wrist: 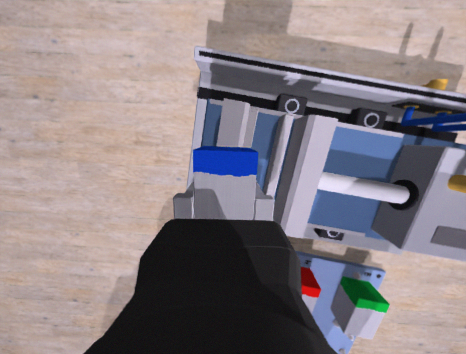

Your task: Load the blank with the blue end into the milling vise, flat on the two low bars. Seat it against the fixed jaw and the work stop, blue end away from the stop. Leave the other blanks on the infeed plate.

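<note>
My gripper [226,184] is shut on the grey blank with the blue end [225,161], one finger on each side. The blue end points toward the top of the view. The blank is over the left part of the milling vise [310,172], covering part of a light grey block [234,122] there, and looks slightly turned relative to the vise. To its right are a narrow grey bar [280,155] and a wider jaw. Height above the vise is hard to tell. I cannot make out the work stop. The black gripper body hides the blank's near end.
A white screw rod [365,188] joins the wide jaw to a grey block [425,200] at the right. A raised grey wall [325,77] runs behind the vise. The blue infeed plate [330,280] at lower right holds a red-ended blank [310,284] and a green-ended blank [364,295].
</note>
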